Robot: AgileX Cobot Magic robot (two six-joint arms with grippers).
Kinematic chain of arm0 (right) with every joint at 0, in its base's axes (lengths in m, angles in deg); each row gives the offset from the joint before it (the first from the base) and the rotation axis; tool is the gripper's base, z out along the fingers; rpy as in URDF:
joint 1: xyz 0 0 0.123 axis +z
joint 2: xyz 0 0 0 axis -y
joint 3: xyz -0.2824 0 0.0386 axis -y
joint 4: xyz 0.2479 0 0.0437 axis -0.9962 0 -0.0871
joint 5: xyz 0 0 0 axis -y
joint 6: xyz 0.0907 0 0.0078 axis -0.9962 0 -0.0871
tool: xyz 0 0 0 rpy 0 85 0
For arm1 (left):
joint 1: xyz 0 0 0.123 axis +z
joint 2: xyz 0 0 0 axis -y
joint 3: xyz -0.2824 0 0.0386 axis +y
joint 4: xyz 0.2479 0 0.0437 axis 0.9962 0 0.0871
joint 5: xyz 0 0 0 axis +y
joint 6: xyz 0.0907 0 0.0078 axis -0.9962 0 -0.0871
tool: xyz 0 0 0 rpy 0 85 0
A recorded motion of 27 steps. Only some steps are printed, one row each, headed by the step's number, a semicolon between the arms.
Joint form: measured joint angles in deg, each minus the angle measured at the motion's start. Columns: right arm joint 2, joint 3, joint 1, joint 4, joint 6, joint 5; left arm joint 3, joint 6, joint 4, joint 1, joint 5, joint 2.
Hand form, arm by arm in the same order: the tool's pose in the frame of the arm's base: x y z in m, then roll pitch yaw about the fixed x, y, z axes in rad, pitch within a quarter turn. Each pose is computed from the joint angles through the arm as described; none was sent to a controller.
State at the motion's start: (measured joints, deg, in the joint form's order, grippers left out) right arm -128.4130 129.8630 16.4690 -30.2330 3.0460 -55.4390; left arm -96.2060 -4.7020 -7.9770 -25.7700 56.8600 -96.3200
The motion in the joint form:
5: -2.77 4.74 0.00 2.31 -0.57 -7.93; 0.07 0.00 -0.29 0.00 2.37 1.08
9: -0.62 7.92 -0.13 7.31 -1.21 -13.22; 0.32 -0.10 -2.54 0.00 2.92 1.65
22: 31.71 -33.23 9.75 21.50 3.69 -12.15; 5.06 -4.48 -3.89 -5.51 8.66 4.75
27: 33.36 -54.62 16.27 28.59 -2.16 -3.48; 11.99 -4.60 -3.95 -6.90 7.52 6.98
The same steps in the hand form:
5: 0.4789 0.1813 0.3033 2.5901 0.5731 -3.0598; 0.3243 -0.1691 0.3760 -3.0236 0.6455 2.6821
9: 0.4675 0.1715 0.3309 2.6917 0.5929 -2.9921; 0.3199 -0.1704 0.3783 -2.9763 0.6418 2.7034
22: 0.3181 0.1709 0.3624 3.0317 0.4887 -2.6177; 0.2804 -0.1903 0.3682 -2.9949 0.5276 2.5122
27: 0.2820 0.1840 0.2706 3.1172 0.2842 -2.5695; 0.2646 -0.1898 0.3468 -2.9889 0.4656 2.4930

